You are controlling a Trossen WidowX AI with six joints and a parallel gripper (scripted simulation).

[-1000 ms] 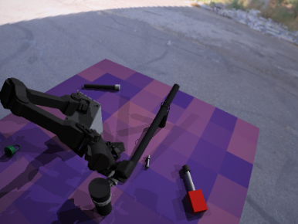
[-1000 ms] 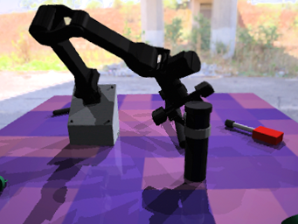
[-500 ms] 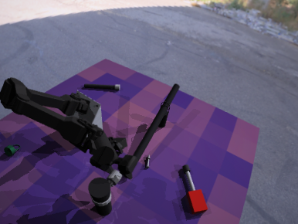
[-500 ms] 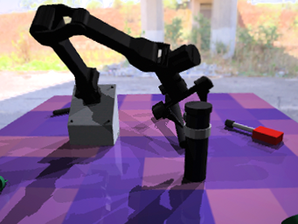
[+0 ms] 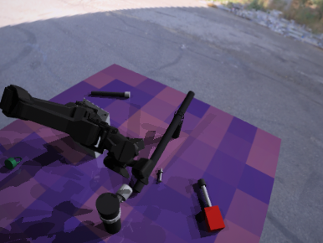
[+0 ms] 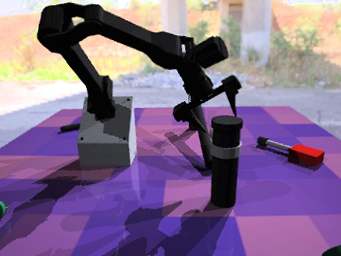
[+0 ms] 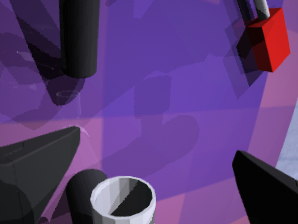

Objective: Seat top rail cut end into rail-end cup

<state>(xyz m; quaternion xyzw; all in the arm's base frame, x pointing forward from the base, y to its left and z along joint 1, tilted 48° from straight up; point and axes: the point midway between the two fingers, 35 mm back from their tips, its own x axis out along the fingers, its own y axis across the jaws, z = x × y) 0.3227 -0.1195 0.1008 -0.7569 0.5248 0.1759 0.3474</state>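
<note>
My gripper tip is 30 mm short of the small bolt, 140 mm to the right of it and 140 mm above it. The rest, counted from my gripper tip: red-handled tool: 250 mm ahead, 130 mm to the left, 130 mm below.
</note>
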